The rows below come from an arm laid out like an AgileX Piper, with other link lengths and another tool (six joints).
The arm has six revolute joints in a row. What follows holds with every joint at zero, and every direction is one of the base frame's. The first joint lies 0.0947 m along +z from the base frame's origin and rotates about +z. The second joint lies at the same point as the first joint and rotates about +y. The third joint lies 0.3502 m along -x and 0.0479 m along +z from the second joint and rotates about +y. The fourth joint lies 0.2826 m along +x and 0.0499 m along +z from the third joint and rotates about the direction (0.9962, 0, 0.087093). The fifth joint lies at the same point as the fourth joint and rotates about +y. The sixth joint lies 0.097 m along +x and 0.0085 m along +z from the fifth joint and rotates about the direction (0.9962, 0, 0.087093). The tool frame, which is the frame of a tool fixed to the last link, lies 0.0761 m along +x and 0.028 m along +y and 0.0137 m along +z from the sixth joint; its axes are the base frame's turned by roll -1.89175, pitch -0.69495 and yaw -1.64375 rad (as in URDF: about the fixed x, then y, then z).
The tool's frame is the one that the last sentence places.
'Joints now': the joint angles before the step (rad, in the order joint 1, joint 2, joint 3, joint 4, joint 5, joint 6). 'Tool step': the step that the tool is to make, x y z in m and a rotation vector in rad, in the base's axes. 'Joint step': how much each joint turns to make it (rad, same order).
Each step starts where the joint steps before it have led.
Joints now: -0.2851, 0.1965, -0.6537, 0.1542, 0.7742, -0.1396
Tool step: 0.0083, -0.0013, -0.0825, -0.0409, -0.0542, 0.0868
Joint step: 0.1381, -0.1539, 0.3144, -0.0548, -0.2246, 0.0078
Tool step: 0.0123, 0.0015, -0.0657, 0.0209, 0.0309, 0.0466
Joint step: 0.0650, -0.0531, 0.2120, -0.0093, -0.1274, 0.0229
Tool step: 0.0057, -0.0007, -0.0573, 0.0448, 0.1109, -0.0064
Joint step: 0.0066, 0.0001, 0.1408, -0.0034, -0.0284, 0.0402
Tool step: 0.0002, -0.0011, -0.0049, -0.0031, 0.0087, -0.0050
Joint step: 0.0011, -0.0005, 0.0118, -0.0176, -0.0032, 0.0144
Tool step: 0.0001, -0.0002, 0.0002, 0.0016, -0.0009, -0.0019
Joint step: -0.0007, 0.0002, 0.0000, -0.0015, -0.0010, 0.0033
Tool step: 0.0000, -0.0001, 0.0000, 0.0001, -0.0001, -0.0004
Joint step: 0.0006, -0.0001, 0.0000, -0.0023, -0.0001, 0.0025
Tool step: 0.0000, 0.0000, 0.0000, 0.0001, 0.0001, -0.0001
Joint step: -0.0002, 0.0000, 0.0000, 0.0003, 0.0001, -0.0002
